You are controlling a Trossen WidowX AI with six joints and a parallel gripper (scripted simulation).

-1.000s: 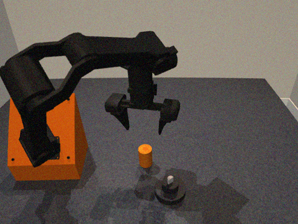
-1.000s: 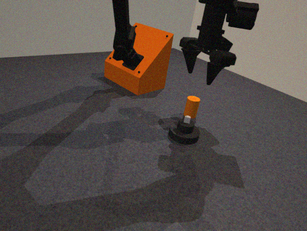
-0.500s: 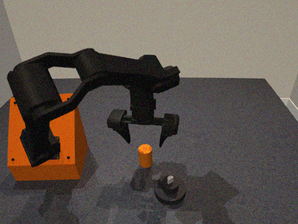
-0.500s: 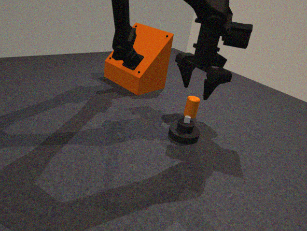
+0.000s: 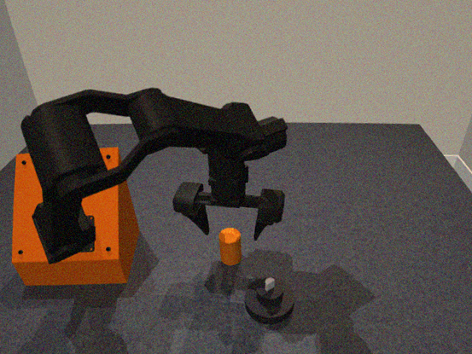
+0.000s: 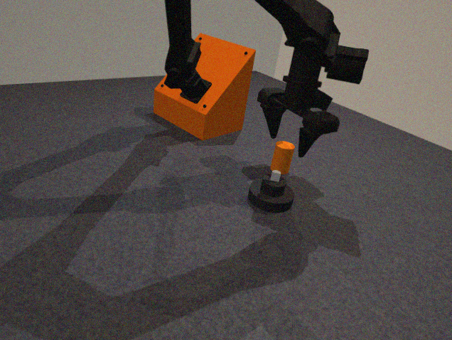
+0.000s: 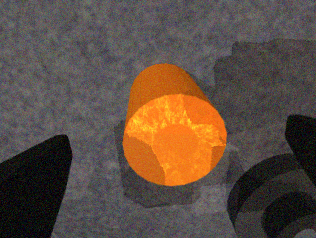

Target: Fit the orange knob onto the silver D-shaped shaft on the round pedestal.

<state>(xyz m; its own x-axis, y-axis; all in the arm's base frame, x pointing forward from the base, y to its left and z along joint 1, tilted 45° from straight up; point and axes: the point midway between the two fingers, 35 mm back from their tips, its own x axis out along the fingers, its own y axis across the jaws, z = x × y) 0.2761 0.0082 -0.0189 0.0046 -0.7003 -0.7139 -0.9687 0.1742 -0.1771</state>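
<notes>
Right now my gripper tip is 1 cm above the orange knob. From my gripper tip the other things lie so: round pedestal (6 cm ahead, 11 cm to the right, 3 cm below).
</notes>
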